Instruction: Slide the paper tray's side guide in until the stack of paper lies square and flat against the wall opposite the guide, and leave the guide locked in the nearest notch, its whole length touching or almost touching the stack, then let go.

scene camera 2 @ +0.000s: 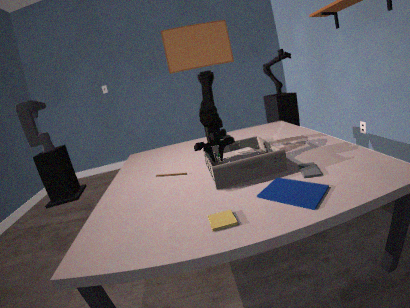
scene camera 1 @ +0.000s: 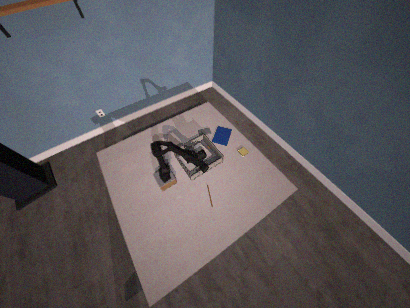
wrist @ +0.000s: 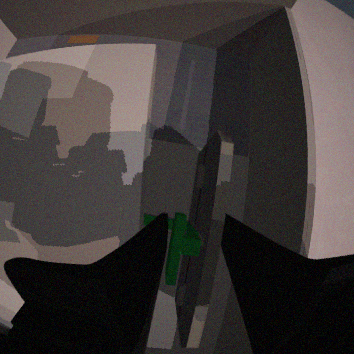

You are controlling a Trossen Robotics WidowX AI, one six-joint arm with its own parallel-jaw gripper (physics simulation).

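Places are measured from the arm's base along level axes (x left, y back, z up), in millimetres.
Pixels of known places: gripper, fingertip midpoint: (scene camera 1: 202, 165) (wrist: 192, 219); arm's base, origin of the base link: (scene camera 1: 165, 177).
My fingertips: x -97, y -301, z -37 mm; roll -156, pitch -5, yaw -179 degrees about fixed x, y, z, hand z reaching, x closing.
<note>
Ahead of a thing's pixels: the offset from my fingertips to its top centre. "spot": to the spot under its first point.
The grey paper tray @[dz +50, dx +97, dy -35 mm] (scene camera 1: 215, 161) (scene camera 2: 252, 171) (wrist: 280, 125) stands on the table with the arm reaching over it. The white stack of paper @[dz -5, dx +121, dy -16 mm] (wrist: 131, 85) lies inside it, partly in shadow, at the left of the wrist view. The dark side guide @[spot: dz +17, dx -4, dy -19 mm] (wrist: 206, 187) stands upright to the right of the stack, with a strip of tray floor between them. A green latch piece @[spot: dz +35, dx +13, dy +6 mm] (wrist: 176, 245) is on the guide's stack side. My gripper (scene camera 1: 204, 167) (scene camera 2: 216, 152) (wrist: 192, 219) is partly open, its fingers on either side of the guide and latch, gripping nothing. The stack's far edge is hidden.
A blue book @[dz -38, dx +139, dy -381 mm] (scene camera 1: 222, 135) (scene camera 2: 294, 193) and a yellow note pad @[dz -35, dx -129, dy -389 mm] (scene camera 1: 242, 151) (scene camera 2: 223, 220) lie beside the tray. A grey flat object @[dz -36, dx +293, dy -285 mm] (scene camera 2: 311, 170) lies near the tray's corner. A thin brown stick @[dz -39, dx -223, dy +122 mm] (scene camera 1: 210, 195) (scene camera 2: 171, 175) lies on the tray's other side.
</note>
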